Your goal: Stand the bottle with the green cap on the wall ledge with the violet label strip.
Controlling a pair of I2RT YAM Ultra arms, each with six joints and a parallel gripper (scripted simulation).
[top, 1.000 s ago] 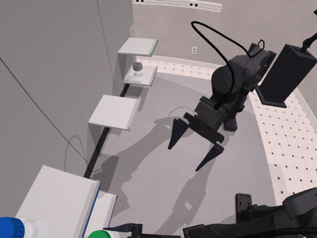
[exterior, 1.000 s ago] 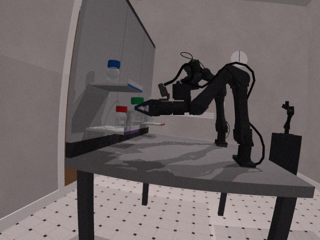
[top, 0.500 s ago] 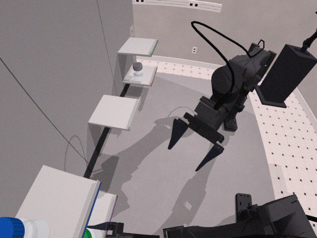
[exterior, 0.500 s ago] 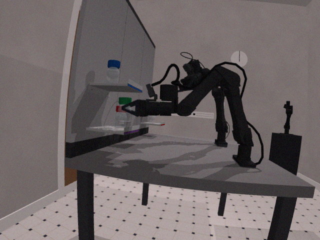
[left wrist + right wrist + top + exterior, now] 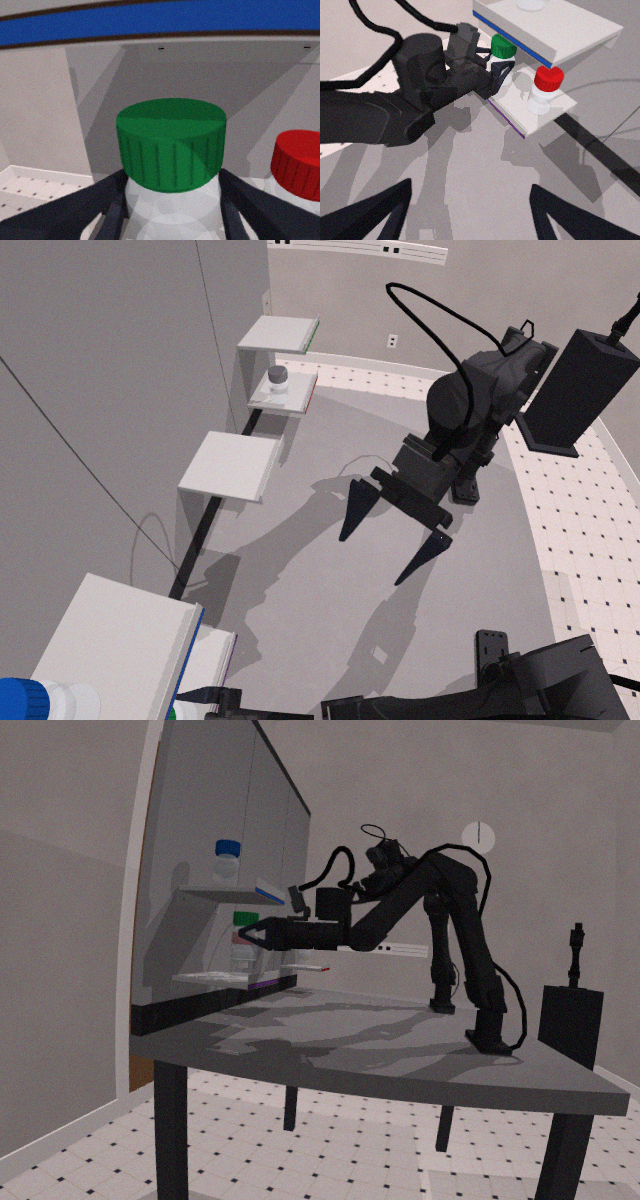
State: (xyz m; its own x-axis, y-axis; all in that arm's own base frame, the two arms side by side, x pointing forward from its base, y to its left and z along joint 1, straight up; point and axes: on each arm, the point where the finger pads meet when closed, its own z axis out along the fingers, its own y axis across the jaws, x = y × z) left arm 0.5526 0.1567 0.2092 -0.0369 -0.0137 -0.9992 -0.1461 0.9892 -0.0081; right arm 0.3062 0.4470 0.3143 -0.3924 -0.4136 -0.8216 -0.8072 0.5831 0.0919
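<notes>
Now: the red-capped bottle 100 mm to the right of my left hand, 50 mm below it and 40 mm ahead of it. The rest, counted from my left hand: green-capped bottle 10 mm below; then blue-capped bottle 140 mm above, 60 mm ahead; then grey-capped bottle 780 mm to the right, 50 mm below.
</notes>
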